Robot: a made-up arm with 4 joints.
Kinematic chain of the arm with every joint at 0, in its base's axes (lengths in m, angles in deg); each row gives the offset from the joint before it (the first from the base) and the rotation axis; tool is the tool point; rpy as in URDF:
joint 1: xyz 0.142 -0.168 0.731 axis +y
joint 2: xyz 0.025 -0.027 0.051 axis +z
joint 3: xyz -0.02 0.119 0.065 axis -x
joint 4: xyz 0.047 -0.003 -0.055 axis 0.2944 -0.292 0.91
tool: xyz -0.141 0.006 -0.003 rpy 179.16 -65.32 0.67
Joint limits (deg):
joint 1: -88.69..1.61
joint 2: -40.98..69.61
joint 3: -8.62..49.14
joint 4: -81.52..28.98
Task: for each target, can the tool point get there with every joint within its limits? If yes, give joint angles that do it. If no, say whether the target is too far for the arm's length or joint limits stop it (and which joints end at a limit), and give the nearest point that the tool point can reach.
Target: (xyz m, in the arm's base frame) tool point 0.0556 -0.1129 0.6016
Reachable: yes | joints -80.00 28.88 8.16 -17.18
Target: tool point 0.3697 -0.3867 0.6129
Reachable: no: joint limits stop it (at a limit: joint 1, joint 2, joint 3, joint 4) | nearest point 0.1139 -0.2632 0.6522 | short by 0.287 m
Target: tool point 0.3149 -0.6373 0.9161
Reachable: no: too far | nearest point 0.1171 -0.2823 0.8378 | short by 0.414 m
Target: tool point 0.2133 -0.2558 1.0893
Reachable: no: joint limits stop it (at a limit: joint 1, joint 2, joint 3, joint 4) | nearest point 0.1171 -0.2823 0.8378 | short by 0.271 m
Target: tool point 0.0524 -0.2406 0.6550
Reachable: yes | joints -80.81 47.73 34.97 15.38
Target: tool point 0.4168 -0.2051 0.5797
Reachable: no: joint limits stop it (at a limit: joint 1, joint 2, joint 3, joint 4) | nearest point 0.2760 -0.0676 0.7067 | short by 0.234 m
